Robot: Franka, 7 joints.
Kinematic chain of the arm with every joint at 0, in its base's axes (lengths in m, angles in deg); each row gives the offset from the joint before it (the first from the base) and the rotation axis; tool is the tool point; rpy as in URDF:
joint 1: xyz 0 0 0.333 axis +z
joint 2: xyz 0 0 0 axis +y
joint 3: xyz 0 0 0.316 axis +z
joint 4: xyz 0.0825 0 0 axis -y
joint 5: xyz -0.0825 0 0.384 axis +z
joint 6: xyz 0 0 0 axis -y
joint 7: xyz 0.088 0 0 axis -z
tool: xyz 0 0 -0.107 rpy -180 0 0
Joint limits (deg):
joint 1: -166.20..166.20
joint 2: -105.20..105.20
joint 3: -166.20..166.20
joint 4: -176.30..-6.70
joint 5: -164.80..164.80
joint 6: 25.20..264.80
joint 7: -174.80..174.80
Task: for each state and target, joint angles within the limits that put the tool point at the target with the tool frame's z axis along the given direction. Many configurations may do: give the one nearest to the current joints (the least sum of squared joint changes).
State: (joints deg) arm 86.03 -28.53 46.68 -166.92 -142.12 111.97 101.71
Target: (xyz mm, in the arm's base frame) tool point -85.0 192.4 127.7 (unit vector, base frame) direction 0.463 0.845 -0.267
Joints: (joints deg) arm 90.22 12.96 41.58 -176.18 -110.26 95.41 101.71
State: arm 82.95 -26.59 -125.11 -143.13 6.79 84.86 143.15
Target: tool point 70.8 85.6 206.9 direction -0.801 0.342 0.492
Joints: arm 98.50 -43.10 -123.12 -175.29 9.02 82.64 143.15
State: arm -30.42 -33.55 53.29 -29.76 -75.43 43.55 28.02
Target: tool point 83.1 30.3 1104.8 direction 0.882 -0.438 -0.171
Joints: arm -34.75 -6.56 71.77 -6.82 -61.61 76.82 28.02
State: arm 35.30 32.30 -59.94 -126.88 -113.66 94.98 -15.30
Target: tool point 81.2 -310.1 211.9 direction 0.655 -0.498 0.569
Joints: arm 20.81 81.59 -48.27 -165.17 -110.56 63.37 -15.30
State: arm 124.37 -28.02 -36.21 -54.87 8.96 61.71 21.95
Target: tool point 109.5 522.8 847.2 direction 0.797 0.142 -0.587
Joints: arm 124.35 7.47 -42.76 -59.39 -45.62 87.30 21.95
